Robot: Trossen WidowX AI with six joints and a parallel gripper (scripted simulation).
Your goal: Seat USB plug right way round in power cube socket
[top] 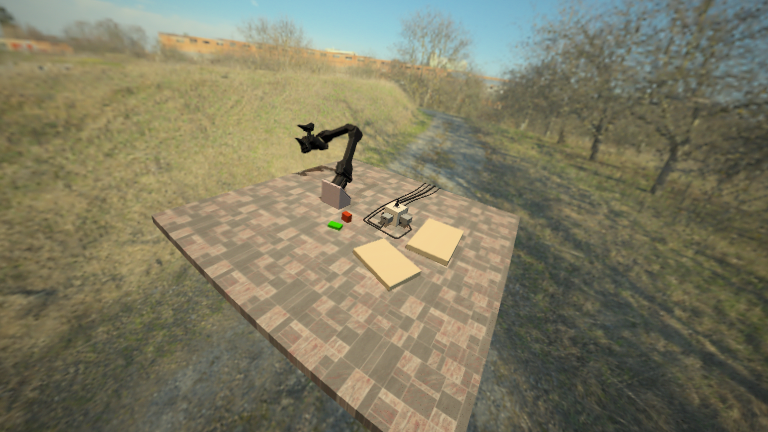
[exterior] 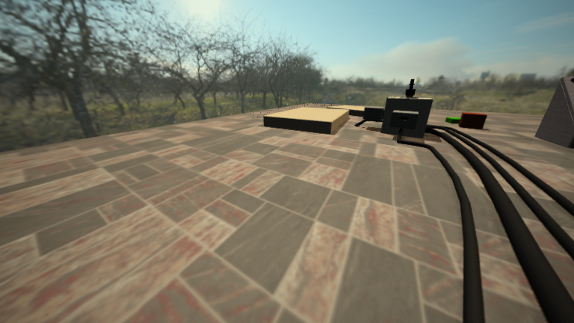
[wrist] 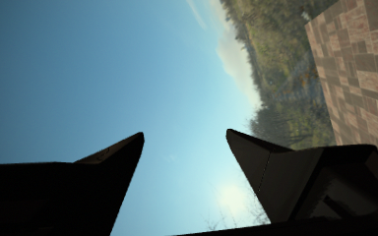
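Right now my gripper tip is 69 cm short of the USB plug, 5 cm to the left of it and 19 cm above it. Also, from my gripper tip: red block: 51 cm ahead, 20 cm to the right, 27 cm below; green block: 51 cm ahead, 27 cm to the right, 28 cm below.
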